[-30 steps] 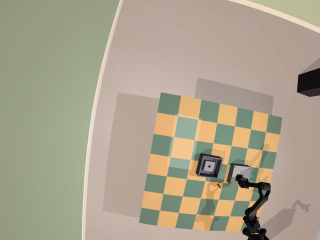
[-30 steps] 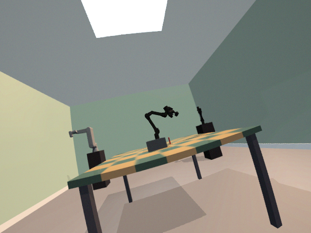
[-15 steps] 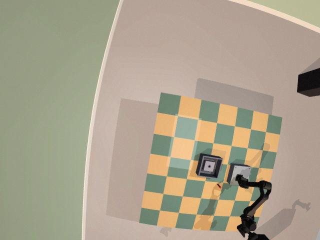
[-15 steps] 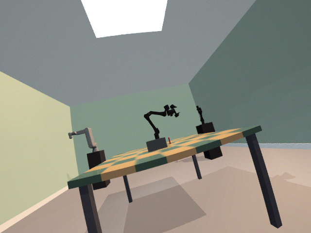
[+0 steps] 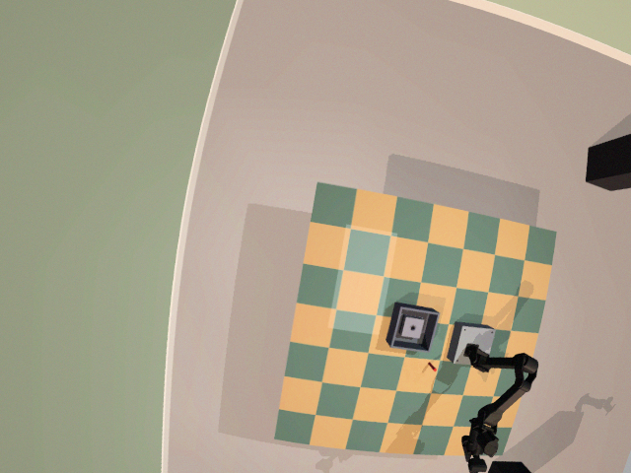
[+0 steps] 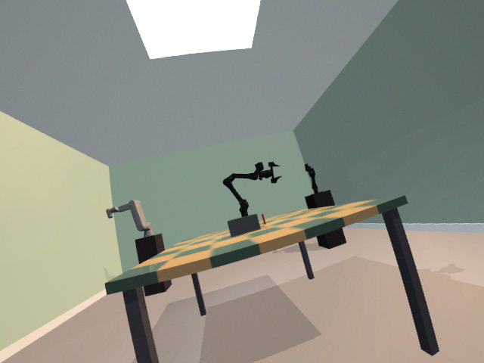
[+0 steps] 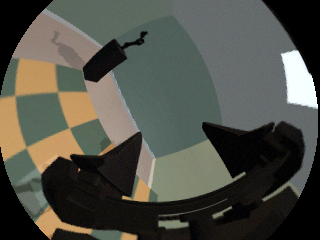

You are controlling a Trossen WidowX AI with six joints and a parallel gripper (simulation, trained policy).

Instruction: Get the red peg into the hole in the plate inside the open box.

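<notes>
Right now my gripper tip is 360 mm above the red peg, 290 mm to the left of it and 120 mm short of it. Also, from my gripper tip: box 470 mm to the right, 370 mm below, 280 mm ahead; grey plate 470 mm to the right, 350 mm below, 280 mm ahead.
</notes>
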